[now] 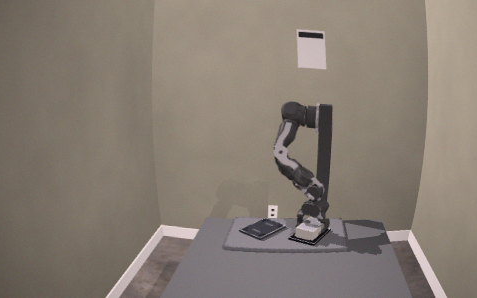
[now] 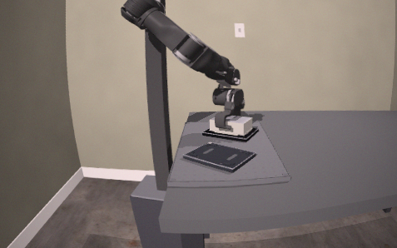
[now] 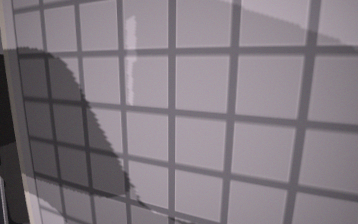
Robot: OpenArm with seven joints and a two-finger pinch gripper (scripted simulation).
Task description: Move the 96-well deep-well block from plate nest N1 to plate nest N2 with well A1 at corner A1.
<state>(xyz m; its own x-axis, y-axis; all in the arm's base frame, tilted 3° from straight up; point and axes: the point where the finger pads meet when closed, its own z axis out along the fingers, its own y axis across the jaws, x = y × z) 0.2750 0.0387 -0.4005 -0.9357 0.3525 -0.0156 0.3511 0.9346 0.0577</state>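
The white deep-well block is right at my hand. Also, from my hand: plate nest N1 (3 cm below); A1 mark (13 cm to the right, 6 cm behind, 2 cm below); plate nest N2 (21 cm to the right, 3 cm below, 2 cm behind).
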